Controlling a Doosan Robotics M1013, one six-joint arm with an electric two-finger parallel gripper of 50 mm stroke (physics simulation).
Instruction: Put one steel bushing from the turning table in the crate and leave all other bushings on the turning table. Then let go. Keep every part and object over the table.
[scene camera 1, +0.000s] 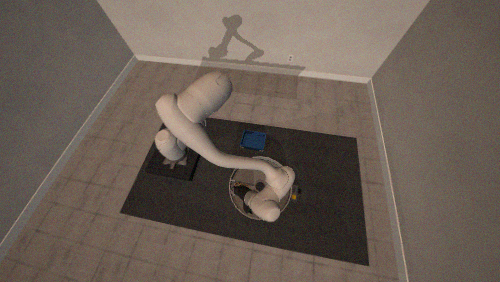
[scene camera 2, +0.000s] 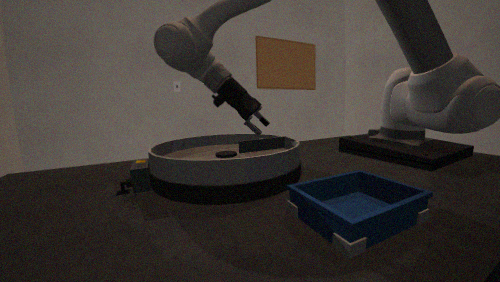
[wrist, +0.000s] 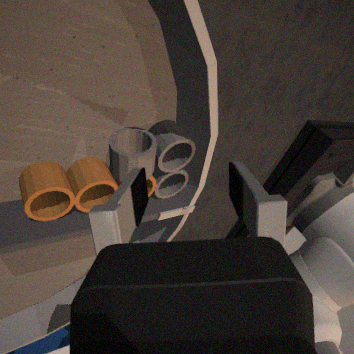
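Where they show: gripper, fingertip midpoint: (scene camera 1: 234, 189) (scene camera 2: 264, 129) (wrist: 187, 181); arm's base, link origin: (scene camera 1: 178, 154) (scene camera 2: 400, 141) (wrist: 312, 194).
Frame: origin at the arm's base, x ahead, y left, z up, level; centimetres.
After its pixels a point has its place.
Observation:
My gripper (scene camera 2: 262, 128) {x 47.2, y -25.4, z 6.5 cm} (wrist: 187, 181) {x 47.2, y -25.4, z 6.5 cm} is open and empty, tilted above the rim area of the turning table (scene camera 2: 225, 175) {x 73.2, y -2.3, z 1.1 cm} (wrist: 75, 65) {x 52.2, y -30.1, z 0.4 cm}. In the wrist view a grey steel bushing (wrist: 117, 157) {x 50.2, y -24.9, z 2.8 cm} stands tilted beside the left finger. Two more steel bushings (wrist: 175, 154) {x 44.7, y -23.2, z 1.8 cm} (wrist: 171, 184) {x 44.5, y -19.9, z 2.1 cm} lie beside it near the wall, lower than the fingertips. Two orange bushings (wrist: 47, 190) {x 54.7, y -23.5, z 3.0 cm} (wrist: 94, 184) {x 51.7, y -23.1, z 3.0 cm} lie to the left, and a third (wrist: 151, 185) {x 47.1, y -21.3, z 2.8 cm} is mostly hidden behind the left finger. The blue crate (scene camera 1: 243, 140) {x 49.3, y 16.6, z -4.4 cm} (scene camera 2: 320, 220) {x 66.6, y 15.6, z -2.5 cm} stands beside the turning table; no bushing shows in it.
A dark divider (scene camera 2: 260, 145) {x 53.0, y -19.5, z 2.3 cm} (wrist: 30, 220) {x 56.1, y -20.7, z 2.7 cm} crosses the turning table beside the bushings. A dark round hub (scene camera 1: 259, 185) {x 63.7, y -20.7, z 1.3 cm} (scene camera 2: 226, 154) {x 65.0, y -19.1, z 1.2 cm} sits at the centre. A small box with a yellow top (scene camera 1: 294, 196) {x 87.3, y -26.7, z 1.0 cm} (scene camera 2: 140, 175) {x 87.7, y -19.1, z -0.7 cm} stands outside the wall. The robot's base plate (scene camera 2: 390, 152) {x 16.1, y 3.3, z -1.5 cm} is behind the crate.

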